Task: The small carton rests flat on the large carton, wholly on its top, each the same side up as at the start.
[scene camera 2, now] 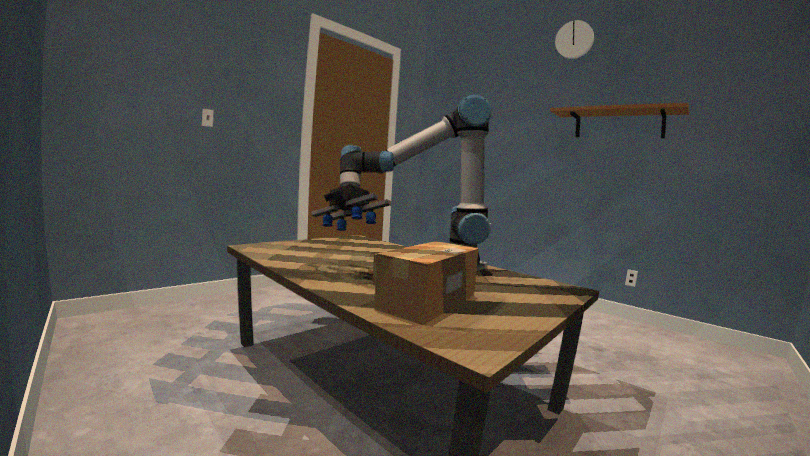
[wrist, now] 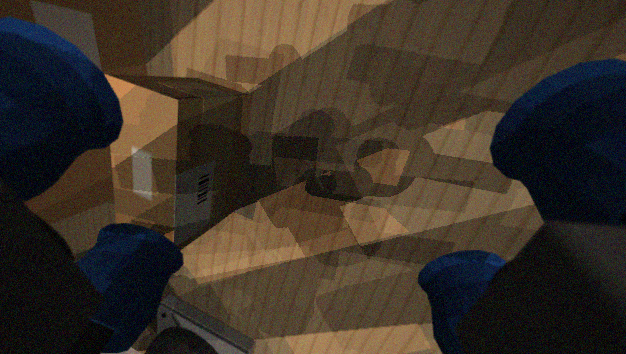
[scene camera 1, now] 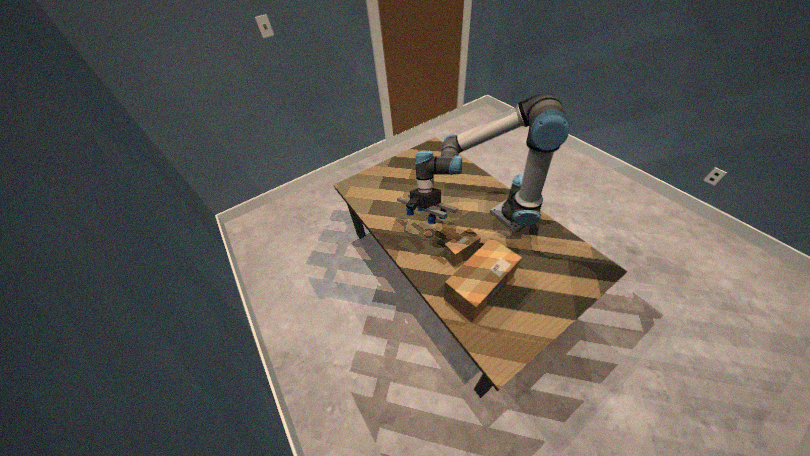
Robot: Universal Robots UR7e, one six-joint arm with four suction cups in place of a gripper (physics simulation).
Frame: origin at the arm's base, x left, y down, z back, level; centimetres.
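Seen in the pictures: hand at its tool point: (scene camera 2: pixel 348 223) (wrist: pixel 302 205) (scene camera 1: pixel 426 215).
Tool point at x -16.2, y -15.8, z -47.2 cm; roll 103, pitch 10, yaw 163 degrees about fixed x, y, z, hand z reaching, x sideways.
Observation:
Pixels of each thing's top centre, then the offset from my tool point to it. Level surfaces: height alone.
- small carton at its top centre: (wrist: pixel 142 174) (scene camera 1: pixel 462 240) dx +17.0, dy +8.0, dz +7.9 cm
- large carton at its top centre: (scene camera 2: pixel 432 250) (scene camera 1: pixel 484 269) dx +35.5, dy +3.0, dz +2.0 cm
- wooden table at its surface level: dy +18.3 cm
The small carton (scene camera 1: pixel 460 244) (wrist: pixel 165 150) stands on the table beside the large one. It has a pale label on top and a barcode label on one side; in scene camera 2 it is hidden behind the large carton. The large carton (scene camera 1: pixel 481 275) (scene camera 2: pixel 406 288) (wrist: pixel 120 37) stands on the table with a white label on its top; part of it shows at the upper left in the wrist view. My gripper (scene camera 1: pixel 425 213) (scene camera 2: pixel 348 218) (wrist: pixel 307 200) has four blue cups facing down. It hangs above the table, to the side of the small carton away from the large one, touching neither carton, and holds nothing.
The wooden table (scene camera 1: pixel 510 345) (scene camera 2: pixel 487 354) (wrist: pixel 350 300) bears both cartons and the arm's base (scene camera 1: pixel 512 218). The base plate (wrist: pixel 215 320) shows at the bottom of the wrist view. A door (scene camera 1: pixel 422 62) (scene camera 2: pixel 351 130) and a wall shelf (scene camera 2: pixel 620 109) are beyond the table.

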